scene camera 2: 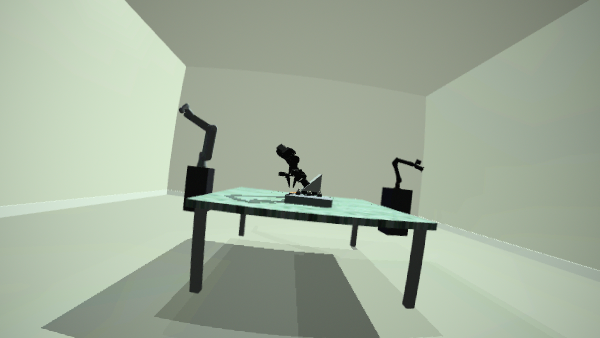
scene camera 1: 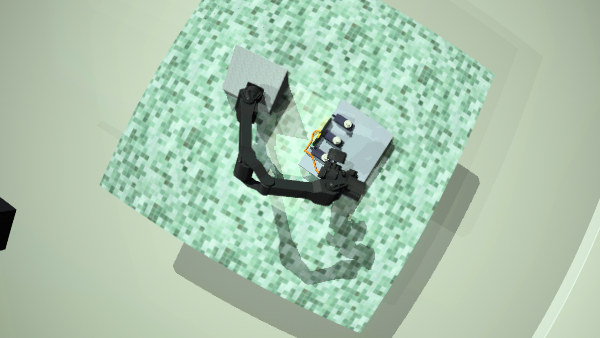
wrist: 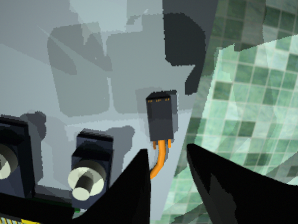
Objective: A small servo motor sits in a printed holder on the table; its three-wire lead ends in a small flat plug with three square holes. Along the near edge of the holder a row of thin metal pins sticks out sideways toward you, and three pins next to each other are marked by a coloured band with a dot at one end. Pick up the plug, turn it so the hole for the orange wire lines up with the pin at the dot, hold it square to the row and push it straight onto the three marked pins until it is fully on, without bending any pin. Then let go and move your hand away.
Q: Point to a grey printed holder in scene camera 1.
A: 364, 145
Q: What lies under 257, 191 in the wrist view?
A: My gripper.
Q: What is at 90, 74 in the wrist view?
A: A grey printed holder.
